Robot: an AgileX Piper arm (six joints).
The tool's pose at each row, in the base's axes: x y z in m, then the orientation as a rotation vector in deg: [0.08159 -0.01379 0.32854 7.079 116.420 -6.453]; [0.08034 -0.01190 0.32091 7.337 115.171 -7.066]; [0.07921 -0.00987 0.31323 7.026 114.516 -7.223]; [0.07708 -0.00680 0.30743 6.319 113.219 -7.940]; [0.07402 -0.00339 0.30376 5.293 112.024 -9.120]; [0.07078 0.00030 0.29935 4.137 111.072 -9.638]
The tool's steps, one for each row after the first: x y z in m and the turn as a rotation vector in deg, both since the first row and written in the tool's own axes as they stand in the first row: [0.00745 0.00190 0.00205 0.559 -1.232 0.005]; [0.01490 0.00395 0.00421 0.538 -1.909 -0.237]; [0.02116 0.00685 0.00450 0.750 -3.256 -0.966]; [0.02593 0.00990 0.00298 1.156 -4.520 -2.144]; [0.03146 0.01323 0.00159 1.025 -5.541 -3.145]
